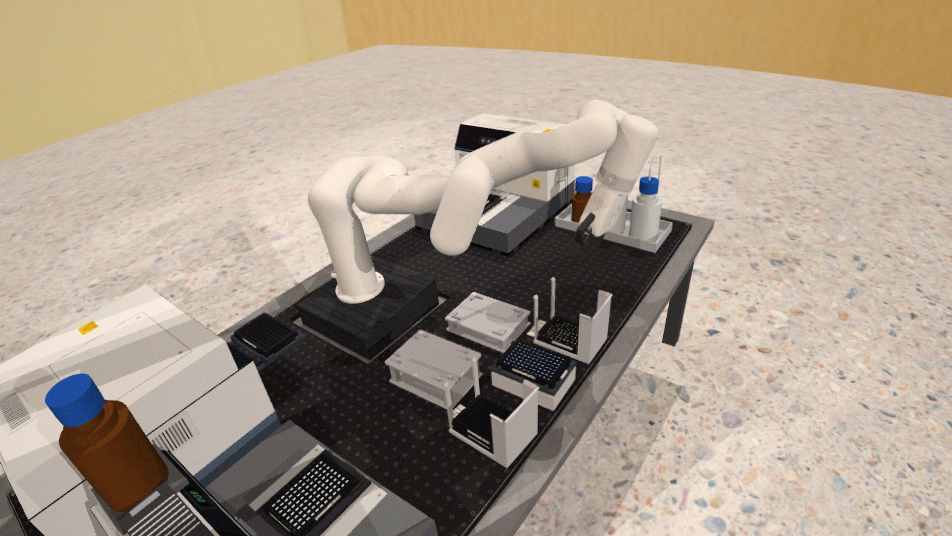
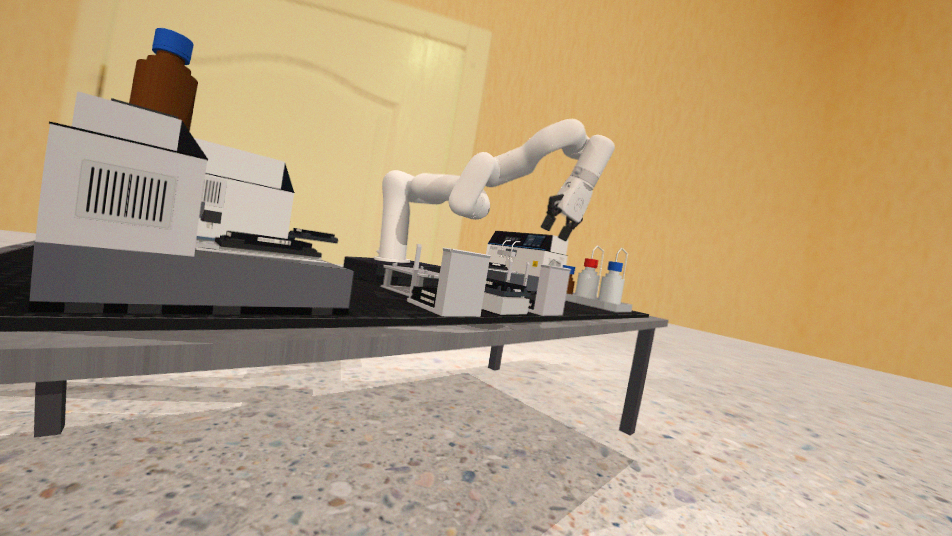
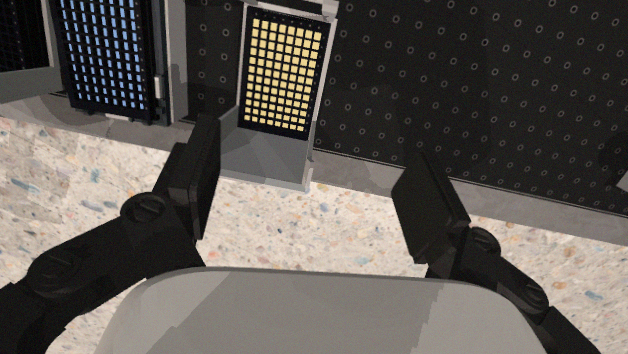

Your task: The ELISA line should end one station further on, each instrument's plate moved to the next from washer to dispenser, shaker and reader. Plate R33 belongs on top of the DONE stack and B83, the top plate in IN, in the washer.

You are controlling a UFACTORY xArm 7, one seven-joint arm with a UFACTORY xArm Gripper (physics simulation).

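Pixels of known places: gripper, between the fingertips: (image 1: 583,250) (image 2: 553,234) (image 3: 317,158); arm's base, origin of its link: (image 1: 360,287) (image 2: 392,260).
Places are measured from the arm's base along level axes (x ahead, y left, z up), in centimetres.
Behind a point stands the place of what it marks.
Observation:
My gripper (image 1: 584,231) {z 15.8, x 52.4, y 16.7 cm} (image 2: 558,229) {z 15.8, x 52.4, y 16.7 cm} (image 3: 317,158) {z 15.8, x 52.4, y 16.7 cm} is open and empty, high above the far right of the table. A plate with yellow wells (image 1: 560,334) {z -3.7, x 50.4, y 10.6 cm} (image 3: 281,75) {z -3.8, x 51.9, y 12.1 cm} sits in the farther white rack (image 1: 596,326) {z 3.0, x 59.1, y 9.1 cm} (image 2: 551,290) {z 0.7, x 59.1, y 8.9 cm}. A plate with blue wells (image 1: 534,363) {z 1.0, x 51.6, y -4.9 cm} (image 3: 102,55) {z 1.0, x 51.6, y -3.9 cm} lies on a white stand (image 1: 532,389) {z 6.0, x 56.6, y -15.5 cm}. A dark plate (image 1: 480,422) {z -2.7, x 48.2, y -20.2 cm} (image 3: 21,40) {z -2.4, x 51.7, y -15.2 cm} sits in the nearer rack (image 1: 516,432) {z 1.1, x 56.7, y -21.7 cm} (image 2: 461,282) {z 0.8, x 56.7, y -21.4 cm}. A plate with pale wells (image 1: 309,496) {z 3.3, x 35.9, y -50.3 cm} lies on the near instrument. Another dark plate (image 1: 265,334) {z 6.0, x 0.2, y -28.9 cm} lies left of the arm base. The far instrument's plate (image 1: 492,201) {z 3.3, x 9.0, y 51.4 cm} is mostly hidden. Plate names are not readable.
Two low grey stands (image 1: 488,318) {z -2.0, x 34.0, y 6.5 cm} (image 1: 434,362) {z 0.1, x 33.0, y -13.3 cm} stand between the arm base (image 1: 366,312) {z -0.2, x 8.2, y -6.8 cm} and the racks. The far instrument (image 1: 512,223) {z 1.7, x 20.2, y 43.8 cm} stands near a tray (image 1: 656,246) {z -3.7, x 59.3, y 58.1 cm} of capped bottles. An amber bottle (image 1: 113,452) {z 27.3, x 28.3, y -67.1 cm} (image 2: 163,83) {z 25.9, x 28.2, y -67.2 cm} stands on the near instrument.

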